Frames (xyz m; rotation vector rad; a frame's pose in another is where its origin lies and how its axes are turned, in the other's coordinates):
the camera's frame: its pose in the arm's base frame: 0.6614 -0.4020 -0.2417 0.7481 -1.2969 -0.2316
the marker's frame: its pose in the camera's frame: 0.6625 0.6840 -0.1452 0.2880 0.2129 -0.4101
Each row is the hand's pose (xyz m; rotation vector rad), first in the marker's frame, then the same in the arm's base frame.
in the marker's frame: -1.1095 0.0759 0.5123 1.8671 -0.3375 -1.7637
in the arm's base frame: -0.2404 0.2242 0.2409 -2.3488 -0.1878 0.6668
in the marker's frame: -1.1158 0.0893 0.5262 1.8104 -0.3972 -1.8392
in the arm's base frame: -0.2586 0.2237 0.2498 -2.3046 -0.2040 0.7647
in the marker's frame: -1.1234 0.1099 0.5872 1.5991 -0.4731 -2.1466
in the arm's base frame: -0.3152 0.1954 0.2641 -2.1512 -0.3857 1.0509
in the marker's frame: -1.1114 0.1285 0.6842 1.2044 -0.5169 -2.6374
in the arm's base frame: -0.3865 0.1293 0.2853 -1.8198 -0.7330 1.4231
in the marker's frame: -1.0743 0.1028 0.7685 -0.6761 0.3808 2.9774
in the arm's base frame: -0.4199 0.0400 0.2788 -1.4163 -1.1596 1.6752
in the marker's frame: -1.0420 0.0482 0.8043 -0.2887 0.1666 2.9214
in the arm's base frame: -0.4108 -0.0238 0.2448 -1.1696 -1.4669 1.7733
